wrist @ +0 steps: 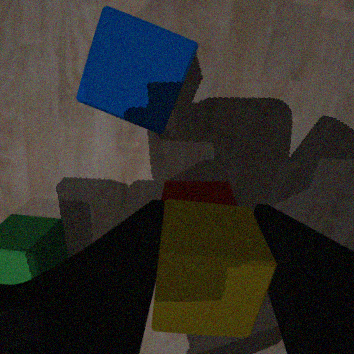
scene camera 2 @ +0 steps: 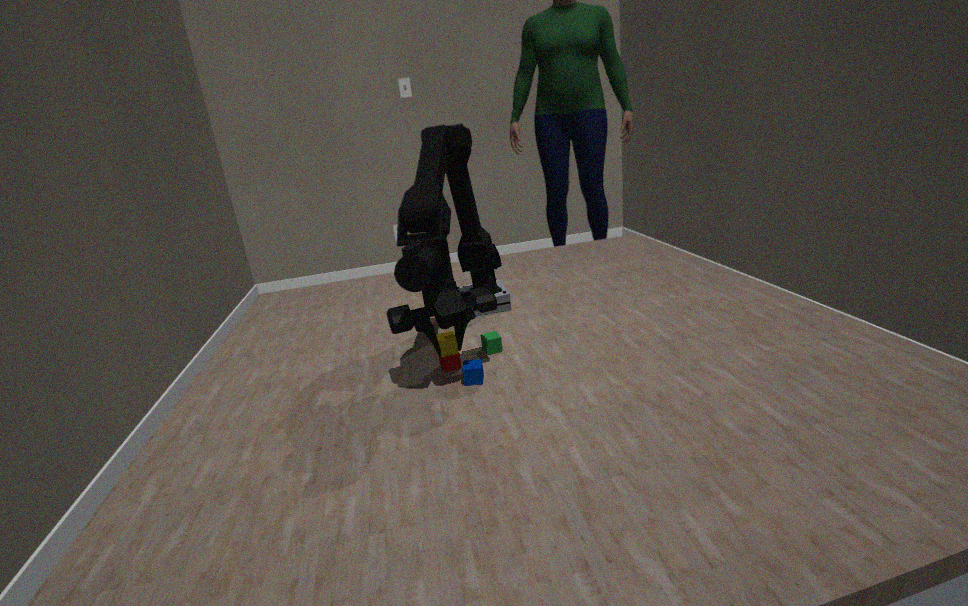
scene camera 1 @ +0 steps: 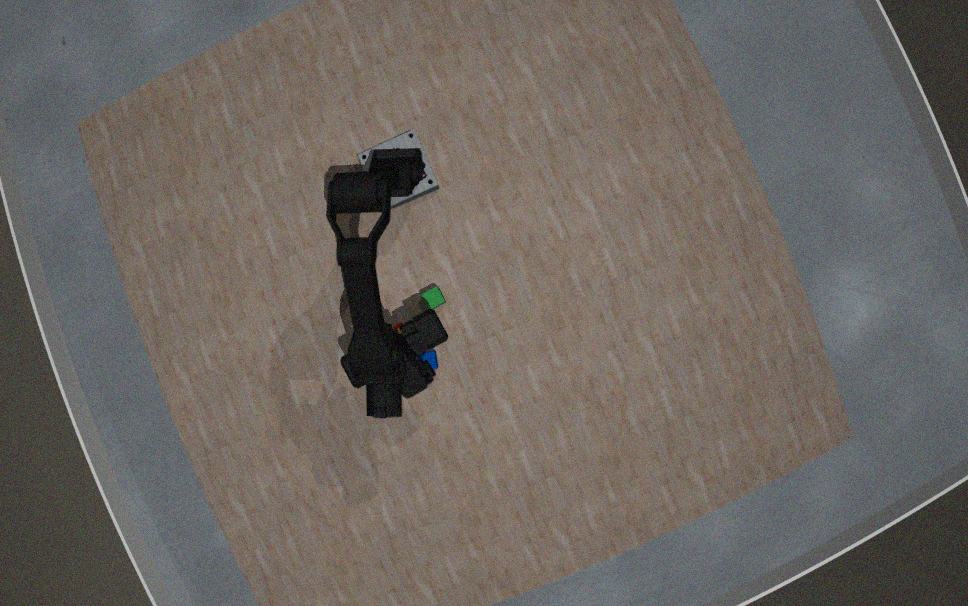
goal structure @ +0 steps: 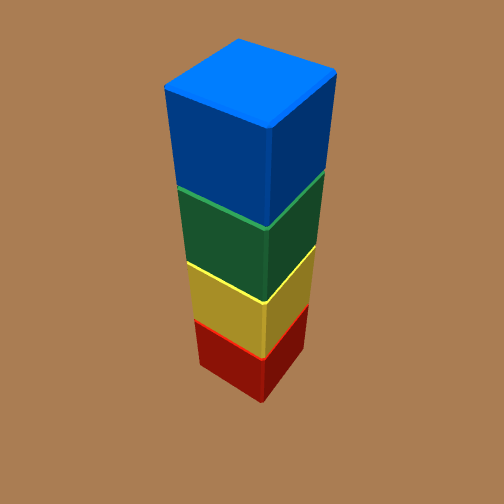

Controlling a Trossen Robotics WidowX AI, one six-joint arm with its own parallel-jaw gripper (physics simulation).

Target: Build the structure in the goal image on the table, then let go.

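My gripper is shut on a yellow cube, with one finger on each side of it. A red cube is directly below the yellow one in the second scene view; in the wrist view the yellow cube hides most of it. Whether the two touch is hard to tell. A blue cube rests on the table near the red cube, apart from it. A green cube rests on the table on another side. The arm hides the fingers in the first scene view.
The arm's grey base plate lies on the wooden table, behind the cubes in the second scene view. A person in a green top stands beyond the table. The arm casts shadows around the cubes.
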